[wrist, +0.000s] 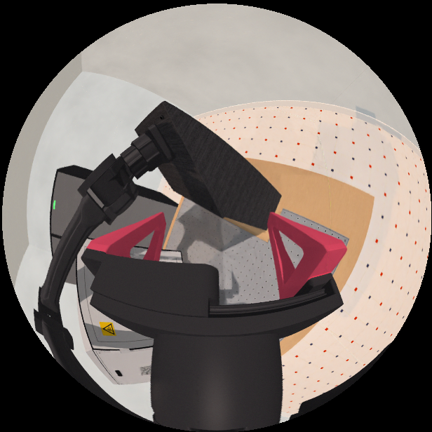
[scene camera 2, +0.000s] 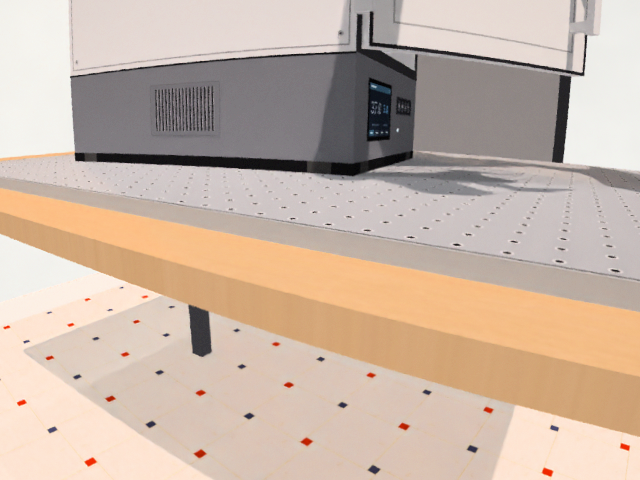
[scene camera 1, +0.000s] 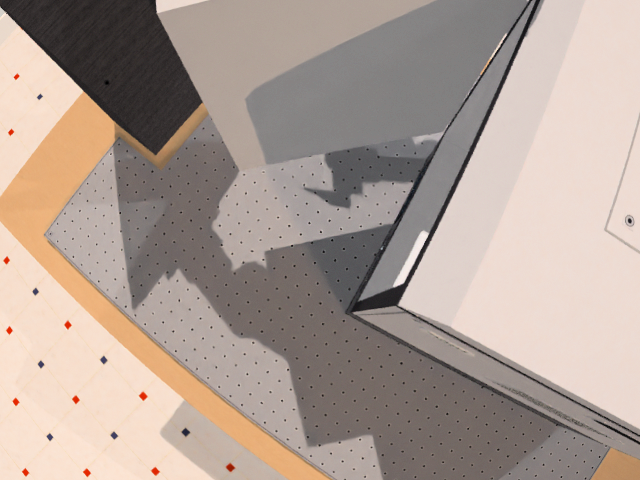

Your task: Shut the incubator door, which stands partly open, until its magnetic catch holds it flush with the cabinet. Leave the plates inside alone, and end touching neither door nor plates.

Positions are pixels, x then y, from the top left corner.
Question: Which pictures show my gripper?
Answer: The wrist view only.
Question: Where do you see an incubator door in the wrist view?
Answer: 103, 333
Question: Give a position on an incubator door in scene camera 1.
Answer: At 278, 88
